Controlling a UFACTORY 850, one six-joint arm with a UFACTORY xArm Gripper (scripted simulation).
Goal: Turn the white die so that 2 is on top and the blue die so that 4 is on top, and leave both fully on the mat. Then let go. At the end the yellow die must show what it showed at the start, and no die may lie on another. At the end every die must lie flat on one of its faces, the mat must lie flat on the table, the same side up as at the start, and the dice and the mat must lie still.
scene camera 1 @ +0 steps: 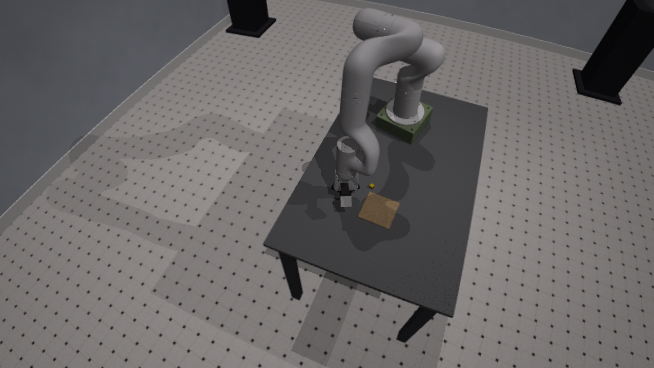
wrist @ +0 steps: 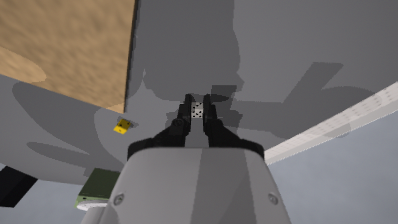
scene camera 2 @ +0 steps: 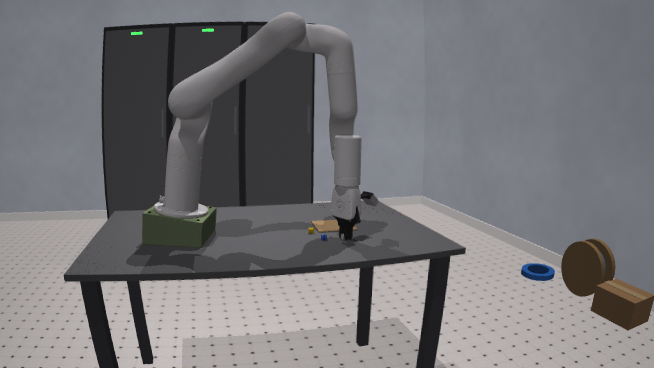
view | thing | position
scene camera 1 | tan mat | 377,209
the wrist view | tan mat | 86,57
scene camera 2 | my gripper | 345,238
